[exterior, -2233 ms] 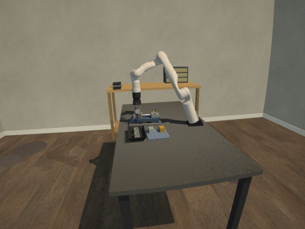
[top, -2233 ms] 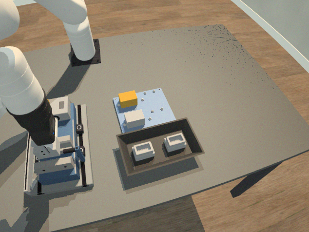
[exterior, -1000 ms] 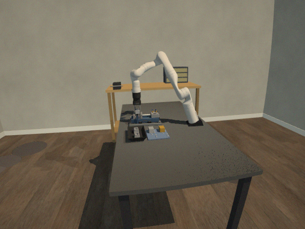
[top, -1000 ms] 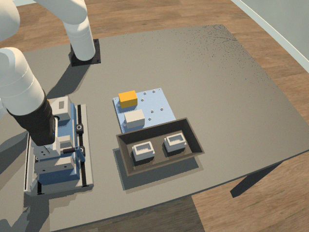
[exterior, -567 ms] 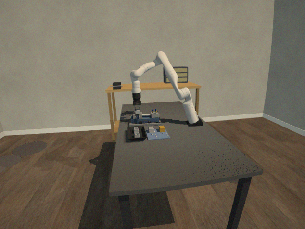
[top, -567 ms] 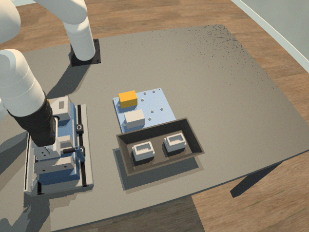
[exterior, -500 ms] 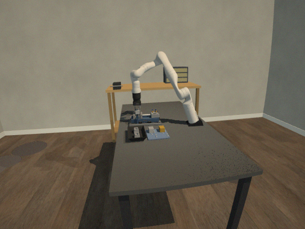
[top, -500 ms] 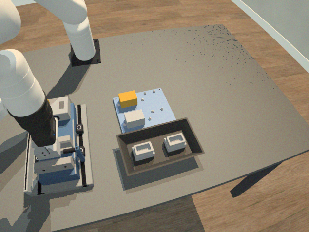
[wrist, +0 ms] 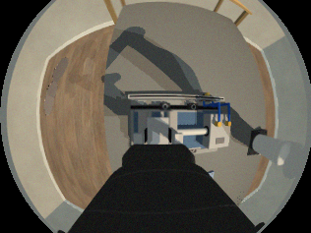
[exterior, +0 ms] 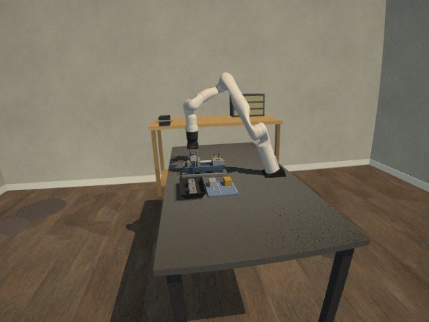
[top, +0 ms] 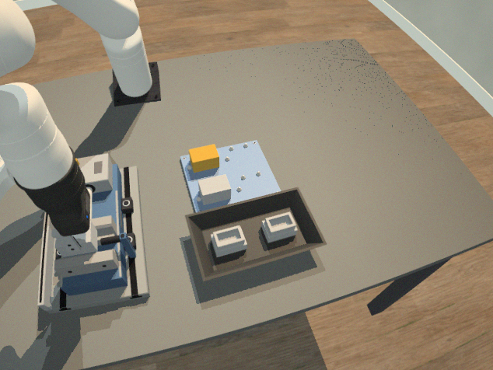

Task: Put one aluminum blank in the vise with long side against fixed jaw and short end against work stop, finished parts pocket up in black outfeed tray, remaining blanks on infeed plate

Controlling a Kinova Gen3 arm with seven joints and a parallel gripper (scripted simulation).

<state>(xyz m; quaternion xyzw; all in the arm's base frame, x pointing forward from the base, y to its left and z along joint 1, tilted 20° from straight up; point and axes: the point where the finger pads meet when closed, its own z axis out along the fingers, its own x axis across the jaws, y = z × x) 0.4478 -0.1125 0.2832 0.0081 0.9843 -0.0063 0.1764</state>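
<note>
The vise is 70 mm behind my hand, 10 mm to the left of it and 90 mm below it. The rest, counted from my hand: yellow brass blank 200 mm behind, 250 mm to the left, 110 mm below; plain gray blank 110 mm behind, 260 mm to the left, 110 mm below.
</note>
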